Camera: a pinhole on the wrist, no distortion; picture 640 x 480 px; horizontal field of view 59.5 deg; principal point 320.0 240.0 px. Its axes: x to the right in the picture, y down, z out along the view. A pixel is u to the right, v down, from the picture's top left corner.
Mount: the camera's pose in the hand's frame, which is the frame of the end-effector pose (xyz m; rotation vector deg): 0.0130 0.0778 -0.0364 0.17 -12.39 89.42
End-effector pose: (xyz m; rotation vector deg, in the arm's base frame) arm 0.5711 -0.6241 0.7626 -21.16 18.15 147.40
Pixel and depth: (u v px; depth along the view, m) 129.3 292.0 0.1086
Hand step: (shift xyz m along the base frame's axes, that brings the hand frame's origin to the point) -0.0168 -0.0087 0.0672
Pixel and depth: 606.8 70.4 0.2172
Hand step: -0.1619 -0.0507 0.1964
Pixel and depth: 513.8 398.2 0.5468
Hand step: -0.0222 -0.1117 0.5706
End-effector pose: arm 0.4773 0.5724 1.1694 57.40 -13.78 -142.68
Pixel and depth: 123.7 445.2 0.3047
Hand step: -0.0956 0.1239 0.2313
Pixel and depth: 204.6 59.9 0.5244
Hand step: -0.4412 0.0399 0.2502
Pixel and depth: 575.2 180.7 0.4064
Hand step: -0.2037 -0.1826 0.3494
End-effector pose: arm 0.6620 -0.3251 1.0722 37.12 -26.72 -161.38
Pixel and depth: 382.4 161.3 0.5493
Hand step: -0.2420 0.0726 0.4605
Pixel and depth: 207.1 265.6 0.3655
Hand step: -0.1006 0.1360 0.2686
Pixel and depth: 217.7 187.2 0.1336
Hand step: -0.0442 -0.0107 0.0886
